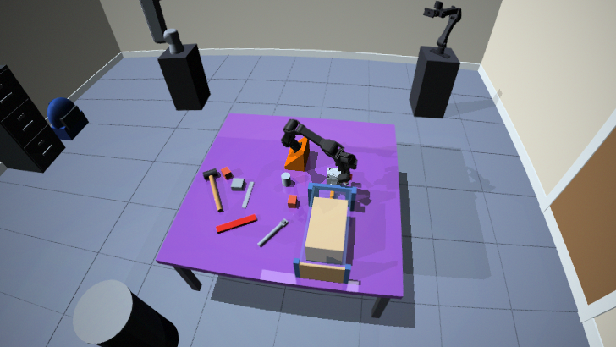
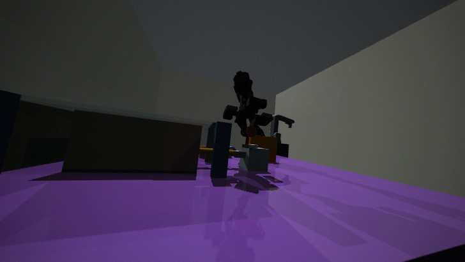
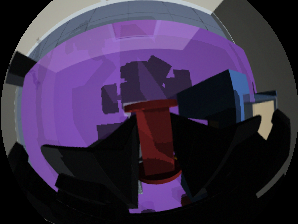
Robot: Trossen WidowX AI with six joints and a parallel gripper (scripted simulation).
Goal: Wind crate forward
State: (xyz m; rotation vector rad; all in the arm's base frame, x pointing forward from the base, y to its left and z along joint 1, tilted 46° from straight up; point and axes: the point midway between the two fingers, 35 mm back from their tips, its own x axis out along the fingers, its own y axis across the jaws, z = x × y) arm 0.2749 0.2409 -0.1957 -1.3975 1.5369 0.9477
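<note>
My gripper tip is now 4 cm to the left of the winch handle, 3 cm past it and 3 cm above it. From my gripper tip the other things lie so: grey bar 60 cm to the right, 13 cm below, 5 cm ahead; grey winch 10 cm below, 9 cm to the right, 9 cm behind; red knob 2 cm to the right.
</note>
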